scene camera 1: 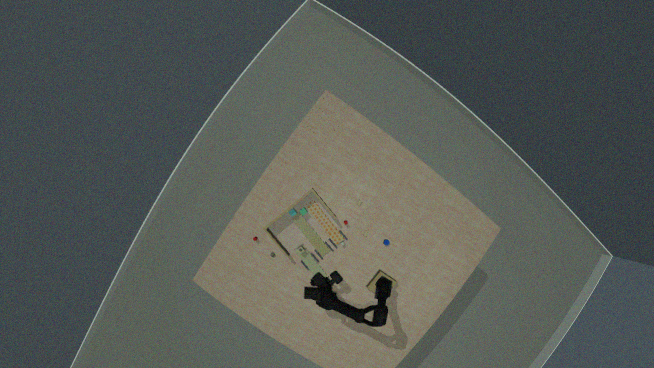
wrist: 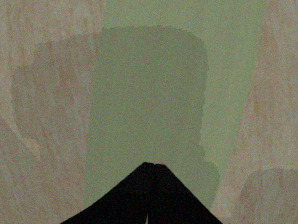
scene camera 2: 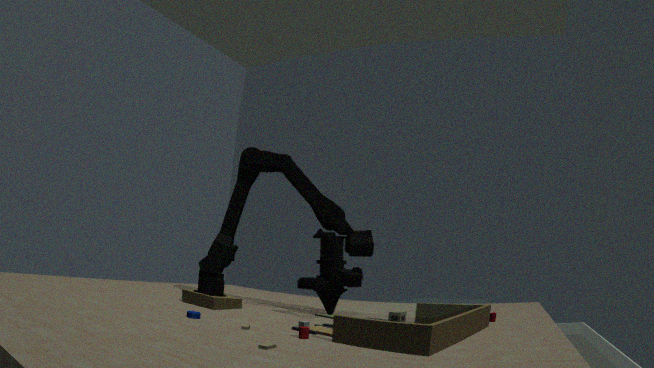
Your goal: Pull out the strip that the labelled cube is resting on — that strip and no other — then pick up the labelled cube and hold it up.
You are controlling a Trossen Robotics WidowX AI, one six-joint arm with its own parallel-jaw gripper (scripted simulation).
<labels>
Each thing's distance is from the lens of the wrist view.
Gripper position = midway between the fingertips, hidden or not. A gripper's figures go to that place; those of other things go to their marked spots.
my gripper [wrist: 152, 173]: 10 cm
pale green strip [wrist: 168, 89]: 8 cm
</labels>
